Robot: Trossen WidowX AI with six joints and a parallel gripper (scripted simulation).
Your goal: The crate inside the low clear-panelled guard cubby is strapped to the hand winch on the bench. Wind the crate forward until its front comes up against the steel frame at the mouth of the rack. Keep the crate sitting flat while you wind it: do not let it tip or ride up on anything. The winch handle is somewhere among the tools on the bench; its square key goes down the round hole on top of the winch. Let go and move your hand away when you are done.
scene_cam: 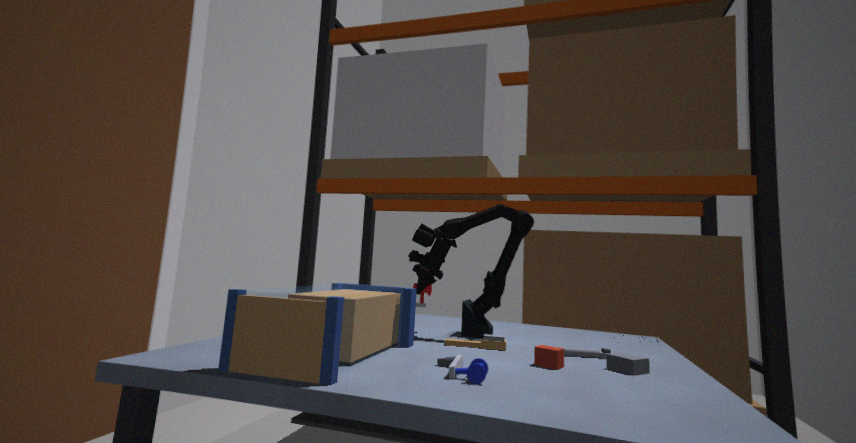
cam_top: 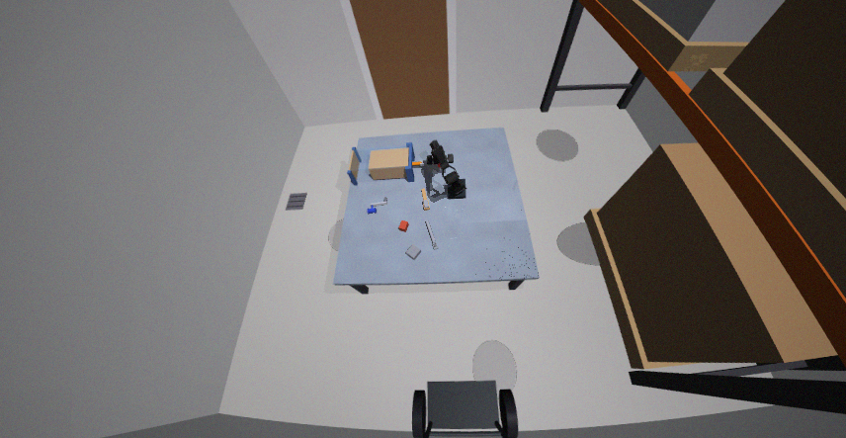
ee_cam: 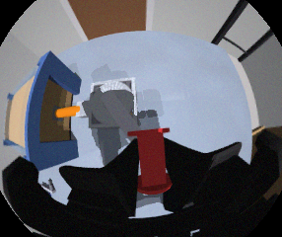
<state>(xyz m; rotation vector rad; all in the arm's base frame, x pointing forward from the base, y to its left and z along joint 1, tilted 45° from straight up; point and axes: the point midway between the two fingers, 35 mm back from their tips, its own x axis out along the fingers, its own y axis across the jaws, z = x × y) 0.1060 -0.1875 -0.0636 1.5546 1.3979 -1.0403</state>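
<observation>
Now: the winch handle 20 mm ahead of my gripper tip, 20 mm to the right of it and 30 mm below it. From my gripper tip the other things lie so: blue frame 210 mm ahead, 80 mm to the right, 30 mm below; red knob 20 mm to the left; grey winch 40 mm ahead, 80 mm to the right, 100 mm below.
</observation>
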